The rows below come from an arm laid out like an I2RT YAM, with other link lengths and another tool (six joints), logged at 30 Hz.
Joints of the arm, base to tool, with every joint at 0 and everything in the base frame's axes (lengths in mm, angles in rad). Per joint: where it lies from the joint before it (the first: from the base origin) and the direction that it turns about. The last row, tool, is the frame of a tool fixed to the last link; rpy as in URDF.
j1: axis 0 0 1 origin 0.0 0.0 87.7
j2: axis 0 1 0 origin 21.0 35.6 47.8
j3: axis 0 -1 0 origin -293.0 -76.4 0.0
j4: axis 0 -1 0 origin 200.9 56.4 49.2
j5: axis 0 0 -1 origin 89.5 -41.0 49.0
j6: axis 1 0 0 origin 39.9 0.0 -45.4
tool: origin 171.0 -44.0 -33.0 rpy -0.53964 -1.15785 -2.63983
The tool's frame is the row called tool.
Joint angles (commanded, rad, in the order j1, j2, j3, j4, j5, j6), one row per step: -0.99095, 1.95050, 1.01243, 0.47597, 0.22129, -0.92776; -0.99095, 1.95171, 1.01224, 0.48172, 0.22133, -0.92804; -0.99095, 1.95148, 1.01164, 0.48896, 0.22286, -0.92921; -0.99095, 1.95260, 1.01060, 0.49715, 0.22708, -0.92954; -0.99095, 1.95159, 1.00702, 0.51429, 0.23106, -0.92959; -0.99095, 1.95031, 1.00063, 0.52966, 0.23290, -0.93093; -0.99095, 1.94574, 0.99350, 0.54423, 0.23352, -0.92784; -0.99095, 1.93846, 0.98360, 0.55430, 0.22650, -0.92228; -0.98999, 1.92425, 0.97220, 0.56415, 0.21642, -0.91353; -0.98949, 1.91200, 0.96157, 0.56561, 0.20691, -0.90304
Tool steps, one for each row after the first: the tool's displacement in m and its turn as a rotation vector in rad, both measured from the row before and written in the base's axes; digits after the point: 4 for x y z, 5 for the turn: 0.0003, -0.0005, 0.0008, -0.00373, -0.00213, 0.00009; 0.0001, -0.0006, 0.0019, -0.00646, -0.00220, -0.00087; -0.0005, -0.0007, 0.0013, -0.00614, -0.00149, -0.00366; -0.0004, -0.0009, 0.0037, -0.01313, -0.00653, -0.00358; -0.0004, -0.0001, 0.0022, -0.00939, -0.00382, -0.00114; -0.0005, 0.0004, 0.0032, -0.00927, -0.00907, -0.00178; 0.0004, 0.0016, 0.0018, -0.00305, -0.01125, 0.00432; 0.0011, 0.0026, 0.0045, -0.00575, -0.01782, 0.00699; 0.0004, 0.0029, 0.0015, 0.00276, -0.01384, 0.00544
